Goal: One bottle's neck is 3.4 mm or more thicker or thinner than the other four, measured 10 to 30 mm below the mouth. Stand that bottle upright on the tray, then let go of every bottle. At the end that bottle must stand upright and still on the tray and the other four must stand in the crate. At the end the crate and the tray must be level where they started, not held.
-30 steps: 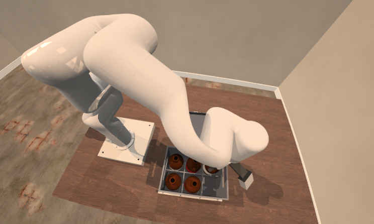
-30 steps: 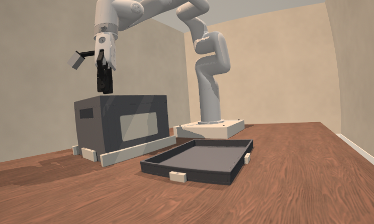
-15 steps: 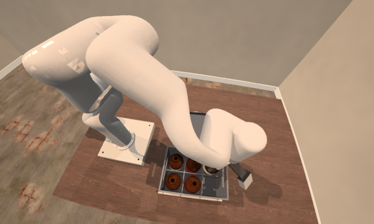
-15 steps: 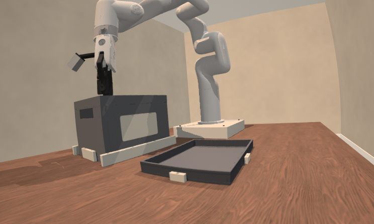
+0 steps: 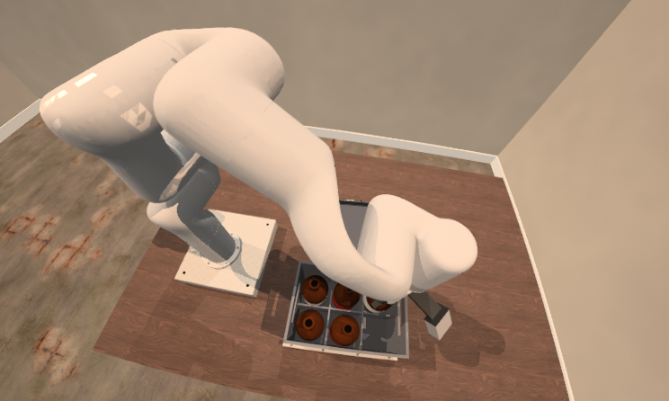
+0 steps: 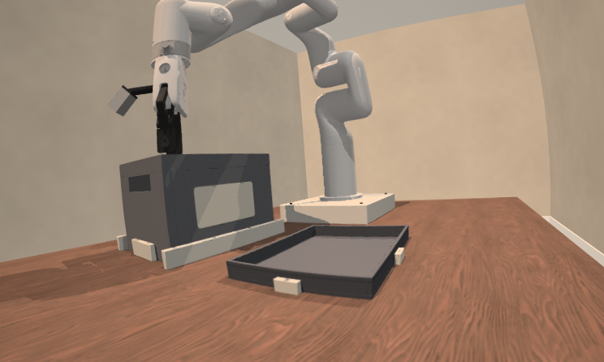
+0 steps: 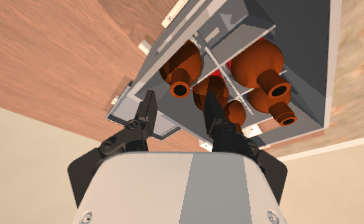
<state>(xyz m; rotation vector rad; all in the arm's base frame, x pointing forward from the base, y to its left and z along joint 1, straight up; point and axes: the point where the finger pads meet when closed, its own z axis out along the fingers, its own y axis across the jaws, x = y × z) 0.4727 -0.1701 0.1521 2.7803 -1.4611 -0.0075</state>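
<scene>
My gripper is now 9 cm past the brown bottle, 1 cm to the right of it and 11 cm above it. Also, from my hand: dark tray 5 cm behind, 26 cm to the left, 19 cm below; dark grey crate 10 cm behind, 3 cm to the right, 11 cm below.
</scene>
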